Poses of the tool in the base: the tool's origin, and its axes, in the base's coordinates. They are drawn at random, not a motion.
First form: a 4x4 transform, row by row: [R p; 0 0 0 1], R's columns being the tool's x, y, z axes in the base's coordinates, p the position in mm. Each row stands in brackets.
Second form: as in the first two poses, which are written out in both.
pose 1, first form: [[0.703, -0.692, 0.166, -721], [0.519, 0.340, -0.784, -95], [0.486, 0.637, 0.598, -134], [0, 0, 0, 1]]
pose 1, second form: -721, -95, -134, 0.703, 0.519, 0.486, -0.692, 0.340, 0.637
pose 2, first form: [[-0.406, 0.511, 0.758, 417], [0.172, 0.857, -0.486, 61], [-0.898, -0.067, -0.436, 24], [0, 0, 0, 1]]
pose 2, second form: 417, 61, 24, -0.406, 0.172, -0.898, 0.511, 0.857, -0.067
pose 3, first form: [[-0.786, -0.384, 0.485, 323], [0.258, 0.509, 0.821, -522], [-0.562, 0.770, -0.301, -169], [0, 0, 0, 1]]
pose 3, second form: 323, -522, -169, -0.786, 0.258, -0.562, -0.384, 0.509, 0.770
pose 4, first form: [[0.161, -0.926, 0.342, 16], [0.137, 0.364, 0.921, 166], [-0.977, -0.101, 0.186, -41], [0, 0, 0, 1]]
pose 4, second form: 16, 166, -41, 0.161, 0.137, -0.977, -0.926, 0.364, -0.101
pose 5, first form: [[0.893, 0.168, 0.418, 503], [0.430, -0.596, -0.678, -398], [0.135, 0.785, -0.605, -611], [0, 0, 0, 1]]
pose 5, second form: 503, -398, -611, 0.893, 0.430, 0.135, 0.168, -0.596, 0.785
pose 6, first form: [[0.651, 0.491, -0.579, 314], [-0.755, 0.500, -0.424, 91], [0.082, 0.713, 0.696, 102], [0, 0, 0, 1]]
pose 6, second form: 314, 91, 102, 0.651, -0.755, 0.082, 0.491, 0.500, 0.713
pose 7, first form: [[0.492, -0.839, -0.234, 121], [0.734, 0.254, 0.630, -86], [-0.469, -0.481, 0.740, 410], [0, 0, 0, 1]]
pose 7, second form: 121, -86, 410, 0.492, 0.734, -0.469, -0.839, 0.254, -0.481
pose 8, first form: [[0.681, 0.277, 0.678, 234], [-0.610, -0.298, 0.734, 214], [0.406, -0.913, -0.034, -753], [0, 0, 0, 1]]
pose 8, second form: 234, 214, -753, 0.681, -0.610, 0.406, 0.277, -0.298, -0.913
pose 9, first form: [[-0.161, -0.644, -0.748, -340], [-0.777, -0.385, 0.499, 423], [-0.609, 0.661, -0.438, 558], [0, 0, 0, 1]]
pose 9, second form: -340, 423, 558, -0.161, -0.777, -0.609, -0.644, -0.385, 0.661
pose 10, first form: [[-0.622, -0.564, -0.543, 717], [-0.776, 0.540, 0.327, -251], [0.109, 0.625, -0.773, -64], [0, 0, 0, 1]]
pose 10, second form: 717, -251, -64, -0.622, -0.776, 0.109, -0.564, 0.540, 0.625
